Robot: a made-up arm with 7 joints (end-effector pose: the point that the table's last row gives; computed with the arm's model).
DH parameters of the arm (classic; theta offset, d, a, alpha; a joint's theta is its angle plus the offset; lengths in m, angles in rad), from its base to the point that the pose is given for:
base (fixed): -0.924 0 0.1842 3.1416
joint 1: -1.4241 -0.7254 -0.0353 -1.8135
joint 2: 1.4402 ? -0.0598 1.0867
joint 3: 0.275 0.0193 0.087 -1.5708
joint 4: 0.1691 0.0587 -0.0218 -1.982
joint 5: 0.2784 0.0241 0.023 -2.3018
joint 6: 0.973 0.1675 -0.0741 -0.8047
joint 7: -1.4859 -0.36 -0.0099 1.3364
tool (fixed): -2.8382 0.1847 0 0
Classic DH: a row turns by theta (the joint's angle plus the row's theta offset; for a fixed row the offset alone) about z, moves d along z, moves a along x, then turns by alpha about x.
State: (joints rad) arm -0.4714 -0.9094 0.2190 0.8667 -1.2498 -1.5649 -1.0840
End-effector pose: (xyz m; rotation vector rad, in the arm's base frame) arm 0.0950 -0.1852 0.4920 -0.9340 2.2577 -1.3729
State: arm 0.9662 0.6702 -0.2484 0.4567 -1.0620 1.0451 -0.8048
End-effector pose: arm -0.1564 -0.0424 0.5431 -1.7281 1.2456 0.1853
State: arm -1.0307 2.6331 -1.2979 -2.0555 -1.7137 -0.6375 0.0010
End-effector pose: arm -0.1560 -0.3594 0.9475 -0.5630 0.6127 2.4740
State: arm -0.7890 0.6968 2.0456 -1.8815 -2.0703 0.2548 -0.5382
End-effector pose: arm 0.4755 -0.0997 0.4746 -0.3541 0.8974 -1.5545
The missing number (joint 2, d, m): -0.0202
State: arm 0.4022 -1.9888 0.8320 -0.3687 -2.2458 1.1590 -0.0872
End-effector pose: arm -0.0633 -0.0455 1.1309 0.3238 0.4368 0.8089
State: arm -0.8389 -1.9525 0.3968 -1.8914 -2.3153 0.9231 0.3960
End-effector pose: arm 0.4558 -0.1225 1.0447 1.0328 1.1685 0.5442
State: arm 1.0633 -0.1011 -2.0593 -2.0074 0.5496 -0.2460 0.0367
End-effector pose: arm 0.2097 0.0856 0.3329 -1.7288 -0.0830 -0.1669
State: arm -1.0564 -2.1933 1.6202 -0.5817 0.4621 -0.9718 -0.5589
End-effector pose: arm -0.1161 -0.1088 0.9586 0.6503 -1.0029 0.1853
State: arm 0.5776 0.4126 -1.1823 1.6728 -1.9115 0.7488 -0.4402
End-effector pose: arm 0.0094 -0.4274 0.7162 2.8293 -0.1364 -0.3497
